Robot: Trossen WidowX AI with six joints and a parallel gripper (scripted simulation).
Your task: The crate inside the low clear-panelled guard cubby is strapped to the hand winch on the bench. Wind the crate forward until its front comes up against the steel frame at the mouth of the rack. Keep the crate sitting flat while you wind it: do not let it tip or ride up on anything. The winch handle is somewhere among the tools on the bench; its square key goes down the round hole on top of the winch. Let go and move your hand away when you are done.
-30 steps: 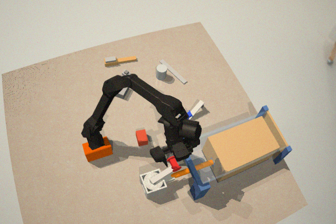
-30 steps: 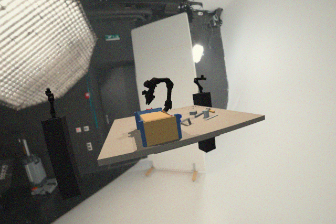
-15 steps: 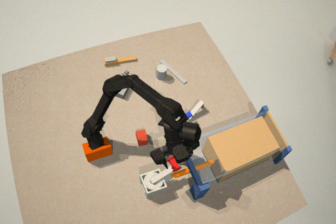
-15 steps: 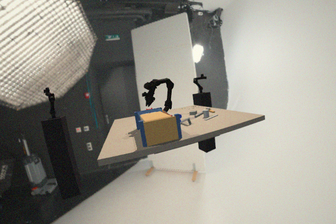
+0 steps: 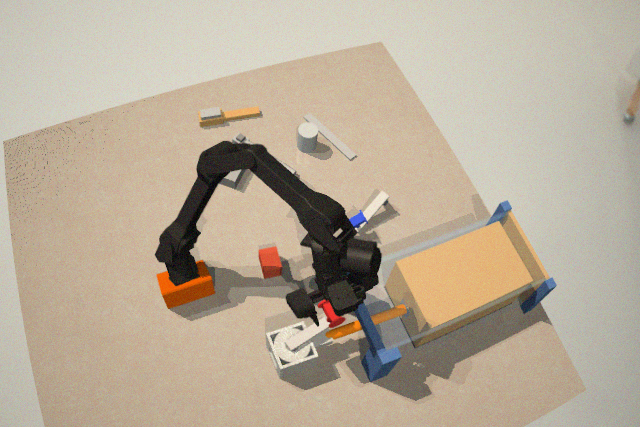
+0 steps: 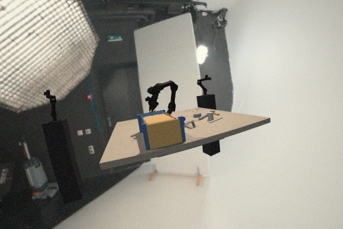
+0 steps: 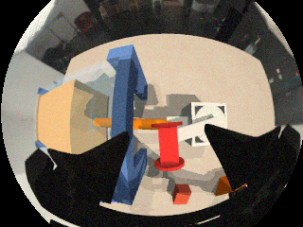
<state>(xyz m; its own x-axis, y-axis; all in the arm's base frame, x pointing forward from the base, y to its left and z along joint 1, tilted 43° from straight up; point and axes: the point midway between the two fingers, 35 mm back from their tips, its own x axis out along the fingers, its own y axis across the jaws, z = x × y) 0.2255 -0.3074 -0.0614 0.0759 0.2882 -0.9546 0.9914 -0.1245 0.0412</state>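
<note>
Right now the red knob is 20 mm to the left of my gripper tip and 30 mm below it. The rest, counted from my gripper tip: hand winch (120 mm behind, 130 mm below); blue steel frame (60 mm ahead, 10 mm to the right, 60 mm below); red-knobbed winch handle (40 mm behind, 10 mm to the left, 60 mm below).
</note>
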